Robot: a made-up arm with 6 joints.
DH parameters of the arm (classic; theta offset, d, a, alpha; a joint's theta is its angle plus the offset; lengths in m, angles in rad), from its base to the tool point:
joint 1: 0 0.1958 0 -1.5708
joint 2: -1.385 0 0.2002 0
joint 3: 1.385 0 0.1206 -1.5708
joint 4: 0 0.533 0 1.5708
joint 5: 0 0 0.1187 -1.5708
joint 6: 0 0.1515 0 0
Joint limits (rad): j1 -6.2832..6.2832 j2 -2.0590..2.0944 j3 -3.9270..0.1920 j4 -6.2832..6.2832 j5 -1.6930..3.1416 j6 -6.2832..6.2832
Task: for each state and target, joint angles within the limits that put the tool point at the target. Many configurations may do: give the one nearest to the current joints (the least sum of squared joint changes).
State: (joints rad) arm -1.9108 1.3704 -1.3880 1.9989 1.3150 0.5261
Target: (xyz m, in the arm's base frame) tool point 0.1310 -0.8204 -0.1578
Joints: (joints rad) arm -1.4963 1.3329 -2.1476 2.1487 1.1112 0.5261
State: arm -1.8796 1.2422 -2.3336 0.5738 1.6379 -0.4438
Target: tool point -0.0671 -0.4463 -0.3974
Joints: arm -1.9055 1.5264 -1.9885 0.4986 1.7945 -0.4438
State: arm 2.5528 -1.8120 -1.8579 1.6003 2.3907 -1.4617
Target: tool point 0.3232 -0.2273 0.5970
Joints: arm 2.9414 -1.7839 -1.5325 1.3718 2.8087 -1.4617
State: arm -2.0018 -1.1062 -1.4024 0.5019 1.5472 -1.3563
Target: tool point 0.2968 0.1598 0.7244
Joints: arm -2.2887 -1.8468 -1.5562 0.6695 2.1046 -1.3563
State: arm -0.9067 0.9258 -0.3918 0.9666 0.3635 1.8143
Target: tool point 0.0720 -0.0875 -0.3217
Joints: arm -1.3236 0.1725 -0.1515 0.5822 1.1397 1.8143
